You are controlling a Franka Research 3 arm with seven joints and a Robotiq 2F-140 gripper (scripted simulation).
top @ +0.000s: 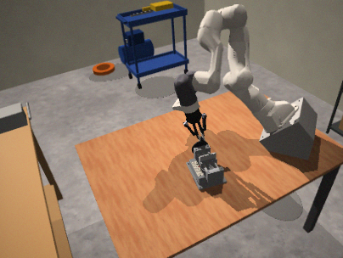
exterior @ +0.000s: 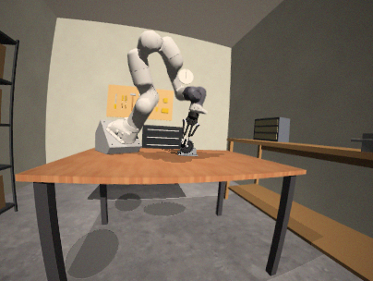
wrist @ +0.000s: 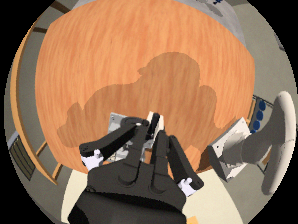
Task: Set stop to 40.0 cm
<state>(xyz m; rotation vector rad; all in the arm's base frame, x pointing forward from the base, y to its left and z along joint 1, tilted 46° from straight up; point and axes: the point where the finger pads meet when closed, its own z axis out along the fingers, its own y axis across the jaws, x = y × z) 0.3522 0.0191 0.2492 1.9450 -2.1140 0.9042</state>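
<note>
My hand is 2 cm to the right of the handwheel and 2 cm above it.
</note>
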